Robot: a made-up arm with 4 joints. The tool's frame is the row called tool.
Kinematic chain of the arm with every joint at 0, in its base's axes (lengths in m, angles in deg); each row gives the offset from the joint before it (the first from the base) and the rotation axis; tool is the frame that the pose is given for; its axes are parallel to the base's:
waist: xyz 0 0 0.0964 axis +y
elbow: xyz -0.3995 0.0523 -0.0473 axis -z
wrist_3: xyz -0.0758 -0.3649 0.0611 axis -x
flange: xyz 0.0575 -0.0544 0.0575 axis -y
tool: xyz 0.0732 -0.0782 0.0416
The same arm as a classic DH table. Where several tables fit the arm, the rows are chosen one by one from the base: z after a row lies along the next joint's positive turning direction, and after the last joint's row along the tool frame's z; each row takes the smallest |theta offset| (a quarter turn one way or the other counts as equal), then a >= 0, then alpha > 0; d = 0 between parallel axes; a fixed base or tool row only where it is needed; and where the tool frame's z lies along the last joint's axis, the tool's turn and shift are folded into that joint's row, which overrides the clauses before.
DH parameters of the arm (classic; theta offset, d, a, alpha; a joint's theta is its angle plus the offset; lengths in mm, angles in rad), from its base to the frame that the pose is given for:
base (fixed): 0.0000 96.4 0.0 -1.5708
waist: 0.0000 52.3 -399.5 -1.5708
elbow: 1.5708 -13.8 364.9 -1.5708
wrist_3: 1.5708 18.3 57.5 1.5708
flange: -1.5708 132.6 73.2 -1.5708
tool (fixed): 0.0000 41.6 0.0 0.0000

